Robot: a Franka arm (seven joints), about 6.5 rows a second.
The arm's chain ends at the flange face. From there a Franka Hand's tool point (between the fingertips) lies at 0.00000 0.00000 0.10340 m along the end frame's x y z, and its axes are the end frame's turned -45 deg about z.
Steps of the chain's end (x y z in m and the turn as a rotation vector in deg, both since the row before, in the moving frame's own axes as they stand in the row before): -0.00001, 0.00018, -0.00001, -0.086, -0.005, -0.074; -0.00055, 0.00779, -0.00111, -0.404, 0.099, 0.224; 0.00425, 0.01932, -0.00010, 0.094, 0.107, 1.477; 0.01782, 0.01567, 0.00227, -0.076, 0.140, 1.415; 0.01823, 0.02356, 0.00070, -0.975, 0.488, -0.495; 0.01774, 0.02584, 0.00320, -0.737, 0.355, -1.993; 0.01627, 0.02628, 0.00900, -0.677, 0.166, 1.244; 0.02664, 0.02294, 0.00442, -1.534, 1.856, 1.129; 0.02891, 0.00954, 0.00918, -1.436, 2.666, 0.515; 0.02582, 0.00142, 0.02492, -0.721, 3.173, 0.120
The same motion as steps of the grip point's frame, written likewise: -0.00025, 0.00022, -0.00001, -0.057, -0.064, -0.074; -0.00629, 0.00576, -0.00111, -0.356, -0.216, 0.224; -0.01040, 0.01669, -0.00010, -0.009, 0.142, 1.477; 0.00160, 0.02396, 0.00227, -0.153, 0.045, 1.415; -0.00438, 0.03142, 0.00068, -1.034, -0.344, -0.495; -0.00619, 0.03222, 0.00319, -0.772, -0.270, -1.993; -0.00774, 0.03116, 0.00899, -0.596, -0.361, 1.244; 0.00298, 0.03939, 0.00433, -2.397, 0.228, 1.129; 0.01524, 0.03243, 0.00904, -2.901, 0.870, 0.515; 0.02038, 0.02423, 0.02475, -2.753, 1.734, 0.120
